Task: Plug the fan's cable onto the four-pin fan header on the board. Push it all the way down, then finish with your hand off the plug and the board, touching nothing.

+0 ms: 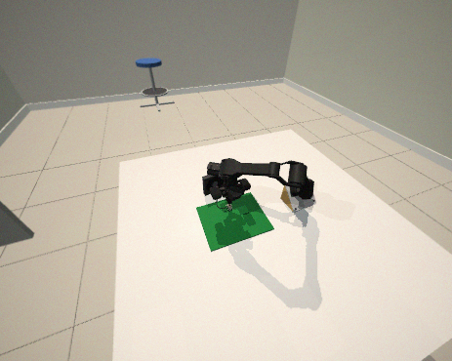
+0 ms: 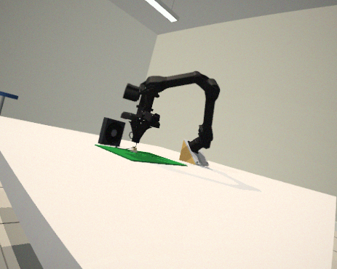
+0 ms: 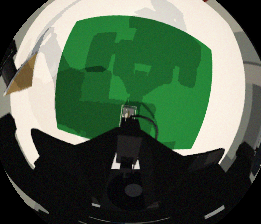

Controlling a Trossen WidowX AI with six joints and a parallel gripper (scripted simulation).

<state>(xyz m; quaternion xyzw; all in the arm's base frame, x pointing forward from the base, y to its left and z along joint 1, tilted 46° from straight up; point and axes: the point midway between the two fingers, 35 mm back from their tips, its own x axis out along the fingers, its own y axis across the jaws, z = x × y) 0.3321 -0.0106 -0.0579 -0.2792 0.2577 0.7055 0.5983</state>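
Right now the four-pin header is 60 mm below my gripper tip. Round my gripper tip: green board: 60 mm to the left, 70 mm below; black plug: 10 mm above; black fan: 40 mm ahead, 130 mm to the right.
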